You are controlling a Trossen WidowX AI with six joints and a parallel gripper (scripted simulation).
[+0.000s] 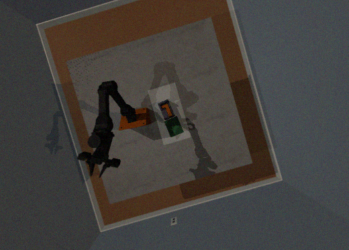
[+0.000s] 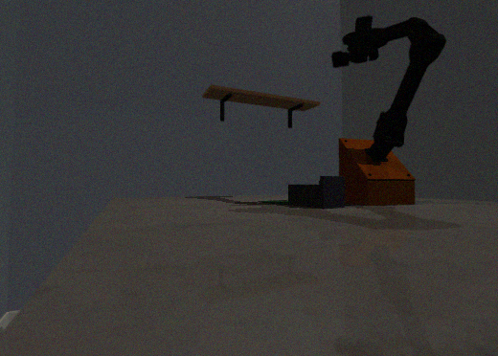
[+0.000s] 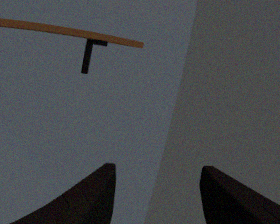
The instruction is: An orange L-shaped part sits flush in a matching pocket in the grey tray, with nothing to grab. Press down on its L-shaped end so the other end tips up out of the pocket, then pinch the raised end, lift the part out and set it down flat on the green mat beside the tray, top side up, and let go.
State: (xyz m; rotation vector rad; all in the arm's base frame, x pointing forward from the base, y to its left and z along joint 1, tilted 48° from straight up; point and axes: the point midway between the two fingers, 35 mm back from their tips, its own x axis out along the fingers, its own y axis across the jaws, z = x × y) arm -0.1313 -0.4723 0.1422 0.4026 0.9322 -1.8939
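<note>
The orange L-shaped part is 57 cm below my gripper tip, 38 cm ahead of it and 26 cm to the left of it. Round my gripper tip: green mat (64 cm below, 41 cm ahead, 10 cm to the left).
</note>
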